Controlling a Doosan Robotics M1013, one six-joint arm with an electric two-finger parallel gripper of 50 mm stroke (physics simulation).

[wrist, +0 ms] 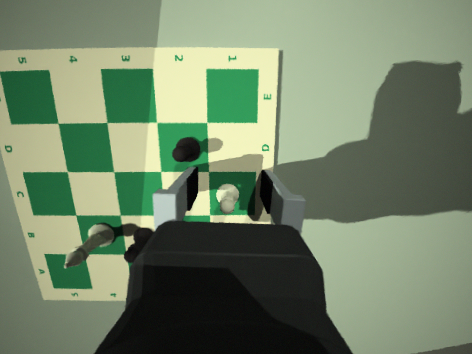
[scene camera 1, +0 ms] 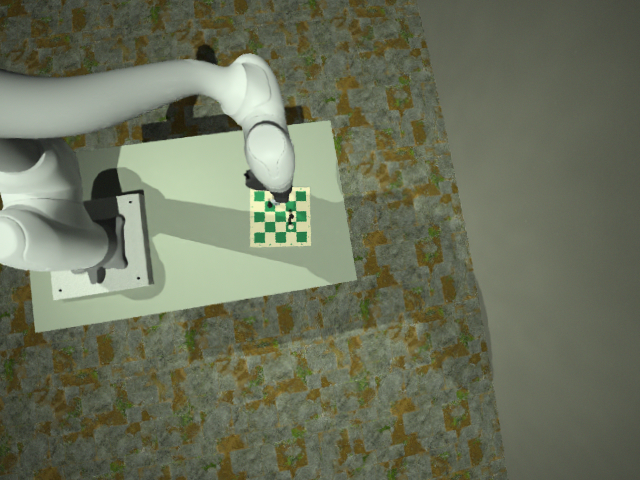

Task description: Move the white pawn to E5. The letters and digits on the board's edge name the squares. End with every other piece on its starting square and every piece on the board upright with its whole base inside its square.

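Places are measured from the arm's base along level axes (x ahead, y left, z up), in metres.
Pixels of known places: gripper, between the fingertips: [wrist: 229,181]; arm's base, origin of its link: [scene camera 1: 99,245].
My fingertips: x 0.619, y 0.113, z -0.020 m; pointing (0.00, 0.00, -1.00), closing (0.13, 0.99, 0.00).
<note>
For each thing: its middle in the pictures, then the offset to it from my fingertips. "pt": a spot on its surface instead.
- white pawn, middle of its body: [wrist: 227,201] 0.013 m up, 0.011 m ahead, 0.003 m right
- Green corner square E5, a spot on its surface: [wrist: 30,97] [scene camera 1: 259,237] pt 0.003 m down, 0.078 m back, 0.143 m right
- short black piece, middle of its body: [wrist: 183,152] [scene camera 1: 269,204] 0.013 m up, 0.028 m back, 0.030 m right
- tall white piece, middle of its body: [wrist: 85,248] [scene camera 1: 290,225] 0.019 m up, 0.038 m ahead, 0.115 m right
The white pawn [wrist: 227,196] stands upright on green square C1 of the chessboard [scene camera 1: 254,242] [wrist: 266,120]. My gripper [wrist: 229,181] [scene camera 1: 281,196] is open and empty. In the wrist view its fingers appear on either side of the pawn, with a gap on each side; their exact height over it is hard to tell. In scene camera 1 the arm and gripper hide the pawn. Green corner square E5 [wrist: 30,97] [scene camera 1: 259,237] carries no piece.
A short black piece [wrist: 186,149] [scene camera 1: 269,205] stands on D2, near the left finger. A tall white piece [wrist: 101,235] [scene camera 1: 290,226] stands on B4. A black piece [wrist: 142,237] [scene camera 1: 291,217] on B3 is partly hidden by the gripper body in the wrist view.
</note>
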